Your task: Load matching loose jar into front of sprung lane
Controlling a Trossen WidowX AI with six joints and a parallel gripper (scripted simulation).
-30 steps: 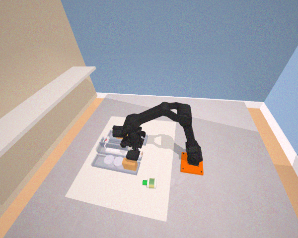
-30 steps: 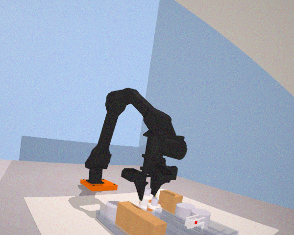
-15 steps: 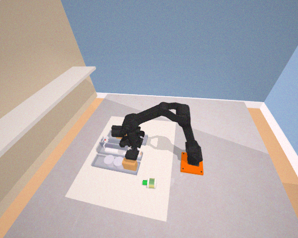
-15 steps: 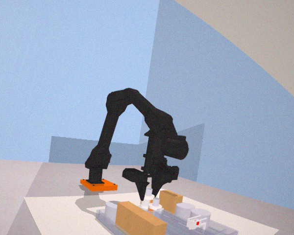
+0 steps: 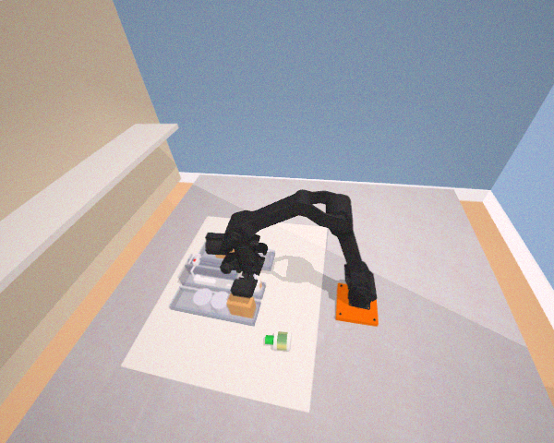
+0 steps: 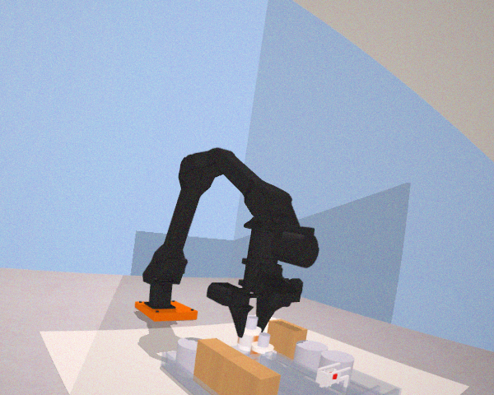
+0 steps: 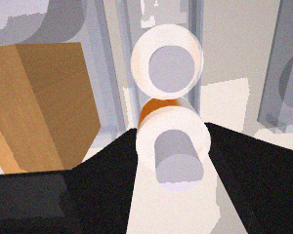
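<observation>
Right now the grey rack is 15 cm ahead of my gripper tip, 3 cm below it and 2 cm to the right of it.
</observation>
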